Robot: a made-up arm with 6 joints. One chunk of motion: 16 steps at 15 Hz.
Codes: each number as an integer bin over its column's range. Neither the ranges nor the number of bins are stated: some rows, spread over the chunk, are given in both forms.
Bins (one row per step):
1: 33 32 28 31 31 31
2: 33 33 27 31 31 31
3: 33 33 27 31 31 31
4: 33 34 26 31 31 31
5: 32 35 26 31 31 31
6: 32 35 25 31 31 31
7: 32 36 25 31 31 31
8: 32 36 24 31 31 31
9: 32 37 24 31 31 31
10: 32 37 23 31 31 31
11: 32 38 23 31 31 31
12: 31 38 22 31 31 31
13: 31 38 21 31 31 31
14: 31 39 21 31 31 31
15: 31 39 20 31 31 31
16: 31 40 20 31 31 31
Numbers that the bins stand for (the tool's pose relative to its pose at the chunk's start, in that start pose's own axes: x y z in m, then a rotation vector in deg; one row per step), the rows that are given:
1: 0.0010 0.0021 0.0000 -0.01 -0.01 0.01
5: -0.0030 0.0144 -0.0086 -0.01 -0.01 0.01
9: -0.0030 0.0227 -0.0171 -0.01 -0.01 0.01
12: -0.0070 0.0268 -0.0257 -0.01 -0.01 0.01
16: -0.0070 0.0351 -0.0343 -0.01 -0.01 0.01
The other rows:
2: 0.0010 0.0062 -0.0043 -0.01 -0.01 0.01
3: 0.0010 0.0062 -0.0043 -0.01 -0.01 0.01
4: 0.0010 0.0103 -0.0086 -0.01 -0.01 0.01
6: -0.0030 0.0144 -0.0129 -0.01 -0.01 0.01
7: -0.0030 0.0186 -0.0129 -0.01 -0.01 0.01
8: -0.0030 0.0186 -0.0171 -0.01 -0.01 0.01
10: -0.0030 0.0227 -0.0214 -0.01 -0.01 0.01
11: -0.0030 0.0268 -0.0214 -0.01 -0.01 0.01
13: -0.0070 0.0268 -0.0300 -0.01 -0.01 0.01
14: -0.0070 0.0310 -0.0300 -0.01 -0.01 0.01
15: -0.0070 0.0310 -0.0343 -0.01 -0.01 0.01

